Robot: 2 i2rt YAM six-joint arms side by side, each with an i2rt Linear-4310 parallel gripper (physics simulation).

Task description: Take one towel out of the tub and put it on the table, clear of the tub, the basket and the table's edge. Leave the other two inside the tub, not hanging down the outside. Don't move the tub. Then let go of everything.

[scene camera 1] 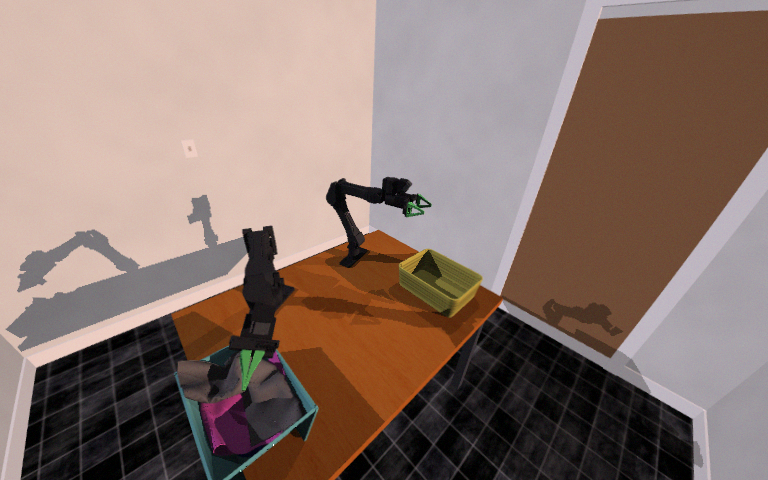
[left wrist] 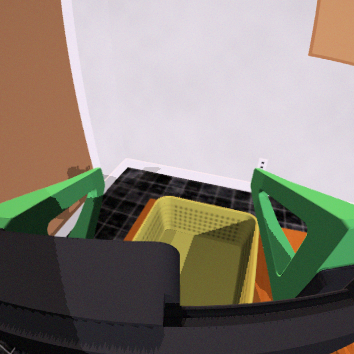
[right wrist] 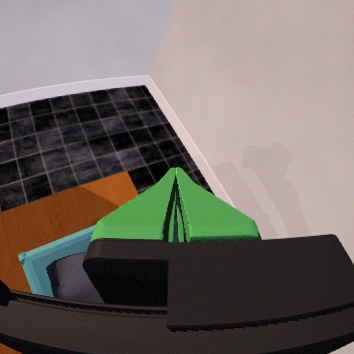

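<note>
The teal tub [scene camera 1: 310, 421] [right wrist: 55, 245] stands at the lower left in the scene view. A grey-brown towel [scene camera 1: 274, 416] [right wrist: 75, 275] lies bunched on top inside it, and one part reaches the tub's left rim. A magenta towel [scene camera 1: 226, 424] lies partly under it. The third towel cannot be made out clearly. My right gripper [scene camera 1: 244, 390] [right wrist: 175, 175] is shut and empty, pointing down over the grey-brown towel; its exact height is hard to tell. My left gripper [scene camera 1: 427, 207] [left wrist: 177, 175] is open and empty, high above the table's far part.
A yellow basket [scene camera 1: 438, 300] [left wrist: 205, 217] stands empty near the far right corner of the wooden table [scene camera 1: 339, 339] [right wrist: 60, 210]. The table's front edge runs diagonally from beside the basket down past the tub. Walls stand behind the arms.
</note>
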